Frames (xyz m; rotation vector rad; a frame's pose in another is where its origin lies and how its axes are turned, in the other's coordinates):
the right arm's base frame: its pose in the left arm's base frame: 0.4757 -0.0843 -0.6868 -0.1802 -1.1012 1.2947
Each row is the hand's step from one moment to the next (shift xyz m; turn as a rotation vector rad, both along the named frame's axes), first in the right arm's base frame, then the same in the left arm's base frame.
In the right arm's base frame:
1: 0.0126 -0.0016 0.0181 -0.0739 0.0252 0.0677
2: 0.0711 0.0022 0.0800 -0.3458 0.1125 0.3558
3: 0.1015 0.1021 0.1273 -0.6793 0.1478 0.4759
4: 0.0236 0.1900 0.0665 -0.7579 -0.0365 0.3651
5: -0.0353 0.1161 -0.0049 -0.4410 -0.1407 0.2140
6: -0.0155 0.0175 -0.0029 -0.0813 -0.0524 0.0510
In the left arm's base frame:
1: -0.0137 0.0017 0.0173 -0.0571 -0.0833 -0.0222
2: -0.0687 0.0235 0.0787 -0.2918 -0.4090 -0.0802
3: -0.1742 0.0607 0.0537 -0.3613 -0.7273 -0.2242
4: -0.1793 0.0531 -0.0782 -0.1466 -0.8040 -0.2026
5: -0.0701 0.0118 -0.0984 -0.0061 -0.5085 -0.0383
6: -0.0077 -0.0057 -0.0215 0.0083 -0.1078 0.0163

